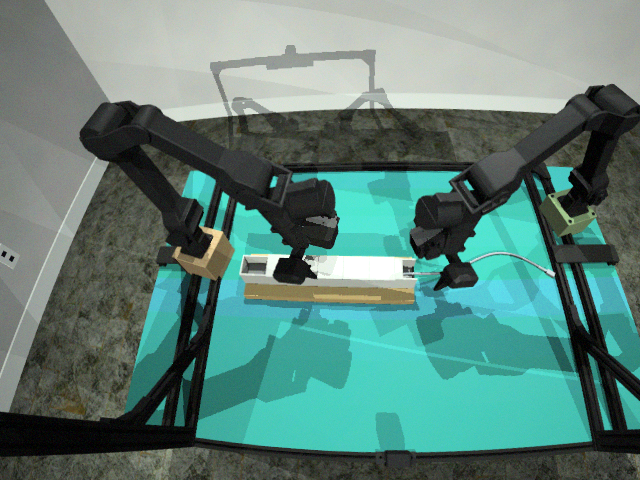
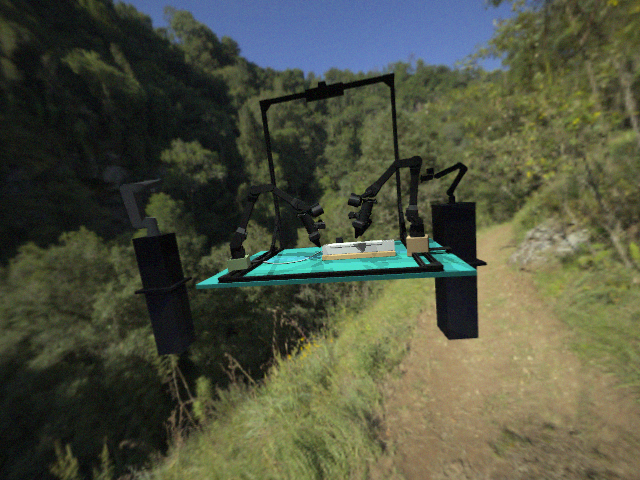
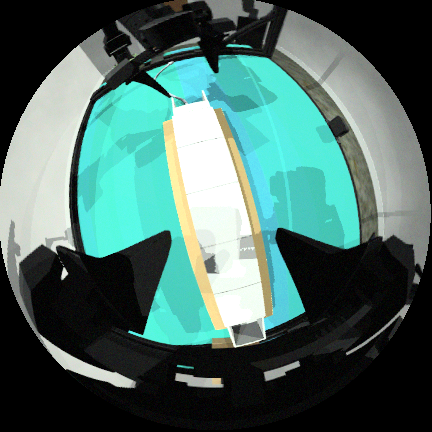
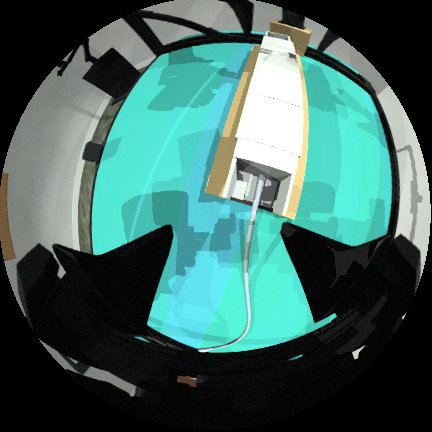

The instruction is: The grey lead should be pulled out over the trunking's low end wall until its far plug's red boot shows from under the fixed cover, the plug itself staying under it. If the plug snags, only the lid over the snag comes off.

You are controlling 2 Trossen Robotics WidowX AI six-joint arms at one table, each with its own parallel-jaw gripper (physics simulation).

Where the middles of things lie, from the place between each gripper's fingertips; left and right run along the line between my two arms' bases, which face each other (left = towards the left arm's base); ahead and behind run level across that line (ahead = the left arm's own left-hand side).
My right hand is 50 mm short of the trunking (image 1: 254, 267), 210 mm to the right of it and 40 mm above it.
I see the trunking 7 cm below my left hand and 1 cm to the right of it.
